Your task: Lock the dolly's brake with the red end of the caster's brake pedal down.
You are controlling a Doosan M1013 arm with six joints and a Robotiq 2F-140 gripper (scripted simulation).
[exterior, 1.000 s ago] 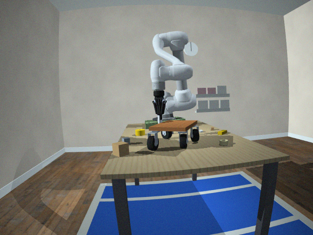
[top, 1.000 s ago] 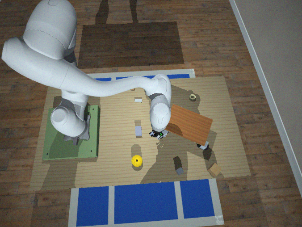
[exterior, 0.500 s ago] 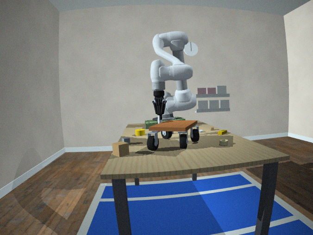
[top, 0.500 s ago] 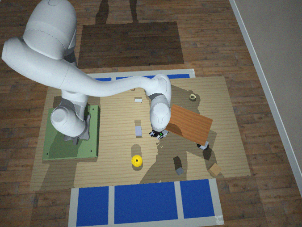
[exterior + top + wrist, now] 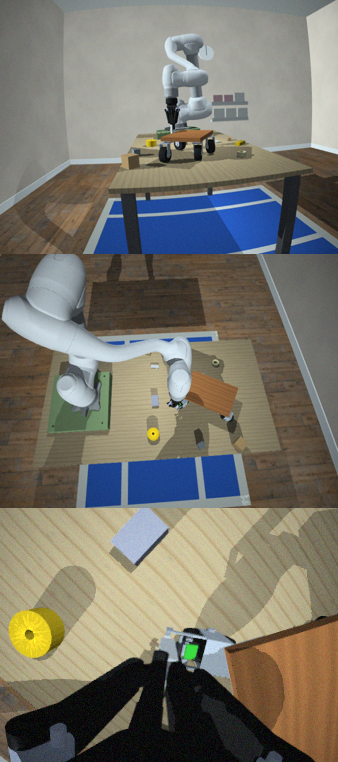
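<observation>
The brake pedal lies 1 cm ahead of my hand, 1 cm to the left of it and 4 cm below it. Round my hand: white piece (12 cm behind, 33 cm to the left, 12 cm below); grey cube (14 cm ahead, 23 cm to the right, 11 cm below); pale lilac block (13 cm behind, 7 cm to the left, 11 cm below).
</observation>
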